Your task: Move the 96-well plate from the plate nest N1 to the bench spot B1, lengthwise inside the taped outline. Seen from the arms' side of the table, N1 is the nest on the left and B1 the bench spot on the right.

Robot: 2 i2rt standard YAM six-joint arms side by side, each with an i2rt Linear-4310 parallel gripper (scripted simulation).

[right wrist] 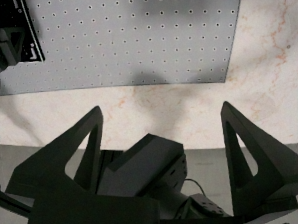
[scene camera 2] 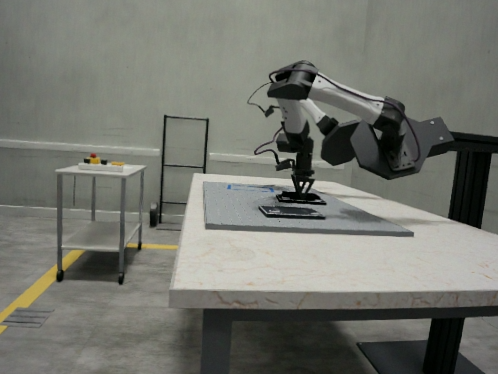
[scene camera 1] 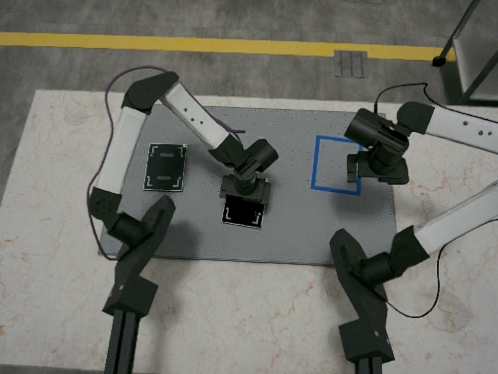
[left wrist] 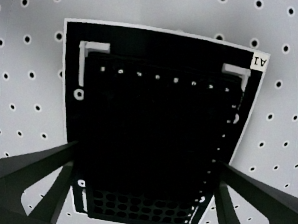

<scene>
In view: the left gripper point(scene camera 1: 245, 199), the right gripper point(scene camera 1: 369, 181) and a black 96-well plate point(left wrist: 153, 90).
The left gripper is seen too in scene camera 2 point(scene camera 2: 300, 196) and in the left wrist view point(left wrist: 148, 160). The right gripper is seen too in the right wrist view point(right wrist: 160, 108).
</scene>
